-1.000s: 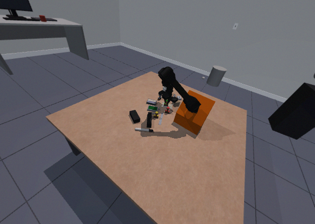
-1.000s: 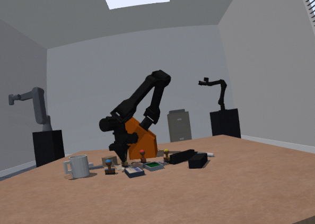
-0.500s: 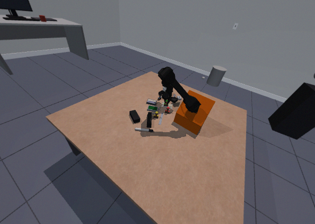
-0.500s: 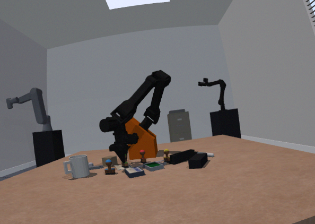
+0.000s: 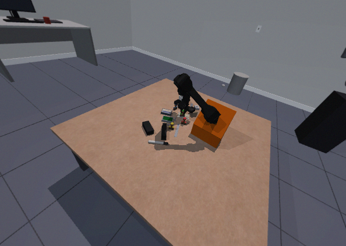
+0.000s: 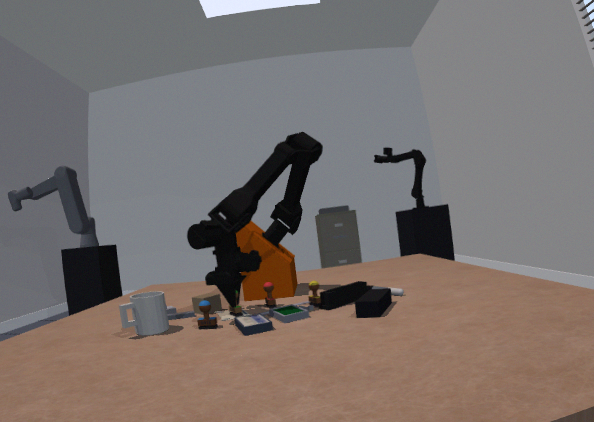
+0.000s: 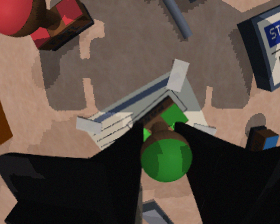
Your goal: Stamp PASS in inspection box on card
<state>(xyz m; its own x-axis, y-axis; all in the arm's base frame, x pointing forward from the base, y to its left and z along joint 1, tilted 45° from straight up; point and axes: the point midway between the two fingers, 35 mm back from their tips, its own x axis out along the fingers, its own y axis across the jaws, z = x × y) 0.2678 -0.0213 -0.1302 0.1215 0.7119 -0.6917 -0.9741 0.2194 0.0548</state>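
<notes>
Now: the card 30 mm below my gripper tip, 10 mm to the right of it and 10 mm behind it. Also, from my gripper tip: red-knobbed stamp (90 mm to the left, 50 mm behind); blue-knobbed stamp (100 mm ahead, 50 mm to the right); green-knobbed stamp (right at my gripper tip).
</notes>
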